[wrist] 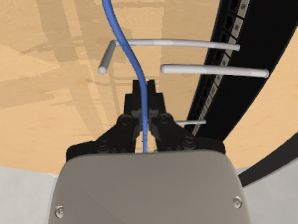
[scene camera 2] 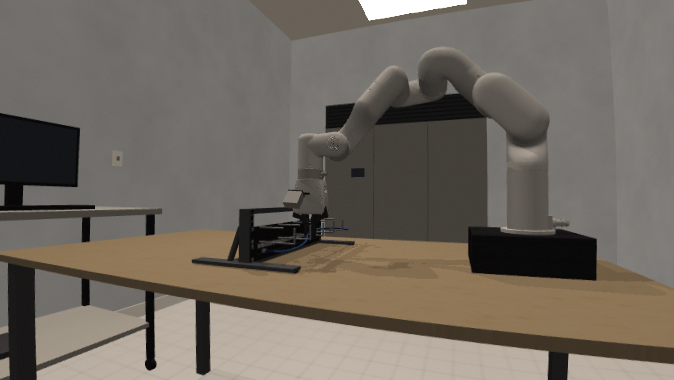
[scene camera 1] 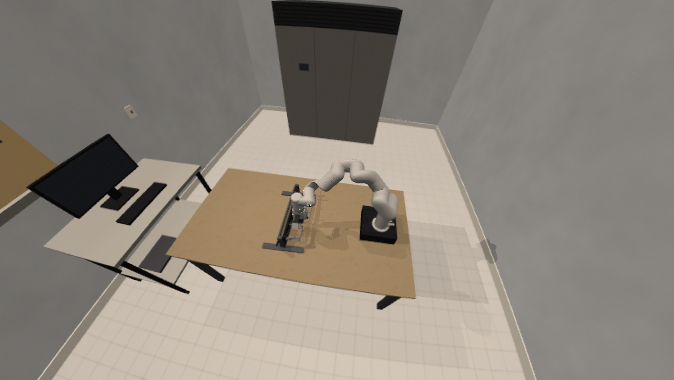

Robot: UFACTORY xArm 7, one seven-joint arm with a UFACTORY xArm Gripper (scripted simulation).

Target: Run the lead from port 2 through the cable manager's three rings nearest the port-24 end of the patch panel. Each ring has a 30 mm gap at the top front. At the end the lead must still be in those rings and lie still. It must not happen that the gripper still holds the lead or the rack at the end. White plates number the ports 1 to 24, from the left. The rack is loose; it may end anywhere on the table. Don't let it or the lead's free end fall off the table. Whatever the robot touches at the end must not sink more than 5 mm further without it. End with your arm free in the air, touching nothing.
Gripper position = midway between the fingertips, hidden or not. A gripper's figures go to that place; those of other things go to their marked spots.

Scene:
My gripper point(wrist: 143, 91) is 14 cm from the lens. A black rack point(wrist: 221, 99) is 15 cm from the lens.

